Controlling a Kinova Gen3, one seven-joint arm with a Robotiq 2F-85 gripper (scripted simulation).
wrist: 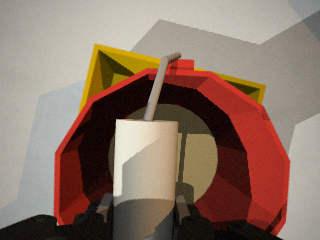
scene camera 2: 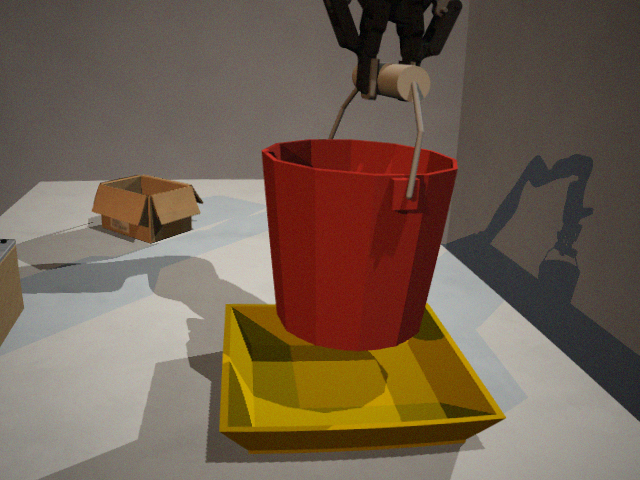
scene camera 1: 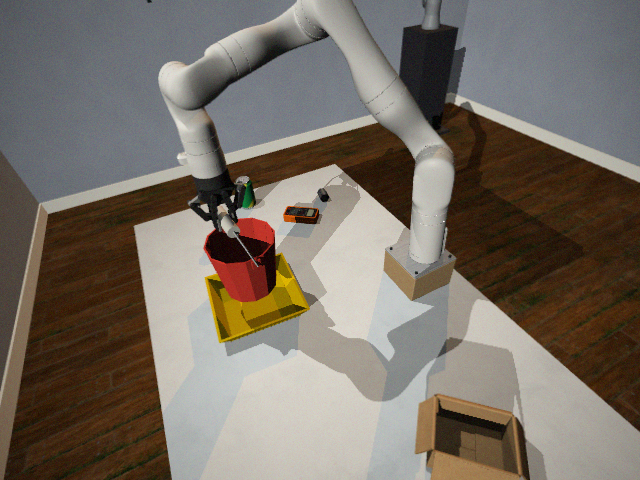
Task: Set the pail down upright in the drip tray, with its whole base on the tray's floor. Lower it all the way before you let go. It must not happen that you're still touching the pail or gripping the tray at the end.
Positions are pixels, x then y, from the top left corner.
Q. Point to a red pail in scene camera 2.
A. At 353, 260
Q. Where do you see a yellow drip tray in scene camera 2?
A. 321, 399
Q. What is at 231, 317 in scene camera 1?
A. A yellow drip tray.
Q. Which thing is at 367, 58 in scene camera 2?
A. My gripper.
